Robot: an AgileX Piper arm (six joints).
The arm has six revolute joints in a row. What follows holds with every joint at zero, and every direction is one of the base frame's. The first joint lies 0.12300 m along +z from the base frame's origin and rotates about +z. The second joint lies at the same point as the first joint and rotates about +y. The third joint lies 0.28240 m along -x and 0.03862 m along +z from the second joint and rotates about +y. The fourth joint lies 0.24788 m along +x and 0.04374 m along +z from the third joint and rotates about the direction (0.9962, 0, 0.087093). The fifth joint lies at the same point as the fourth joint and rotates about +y. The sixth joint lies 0.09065 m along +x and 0.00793 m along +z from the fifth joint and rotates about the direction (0.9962, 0, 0.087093). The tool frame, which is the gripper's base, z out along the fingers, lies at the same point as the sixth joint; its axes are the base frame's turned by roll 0.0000, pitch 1.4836 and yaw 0.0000 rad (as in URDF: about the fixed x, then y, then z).
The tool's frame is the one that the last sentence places.
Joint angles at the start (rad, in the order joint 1, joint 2, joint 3, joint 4, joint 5, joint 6):
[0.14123 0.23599 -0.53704 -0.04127 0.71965 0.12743]
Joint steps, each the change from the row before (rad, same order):
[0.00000 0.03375 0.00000 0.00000 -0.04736 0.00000]
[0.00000 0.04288 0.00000 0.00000 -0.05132 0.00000]
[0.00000 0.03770 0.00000 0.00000 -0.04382 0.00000]
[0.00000 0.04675 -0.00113 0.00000 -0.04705 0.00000]
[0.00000 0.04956 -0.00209 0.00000 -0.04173 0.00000]
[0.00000 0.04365 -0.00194 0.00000 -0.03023 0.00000]
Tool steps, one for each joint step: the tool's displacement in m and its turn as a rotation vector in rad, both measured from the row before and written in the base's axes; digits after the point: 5 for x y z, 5 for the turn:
[0.00771 0.00123 0.00246 0.00121 -0.01353 0.00182]
[0.00959 0.00152 0.00200 0.00050 -0.00841 0.00200]
[0.00843 0.00134 0.00131 0.00034 -0.00610 0.00173]
[0.01023 0.00161 0.00092 -0.00028 -0.00144 0.00188]
[0.01063 0.00165 0.00004 -0.00116 0.00567 0.00169]
[0.00921 0.00141 -0.00094 -0.00182 0.01136 0.00123]

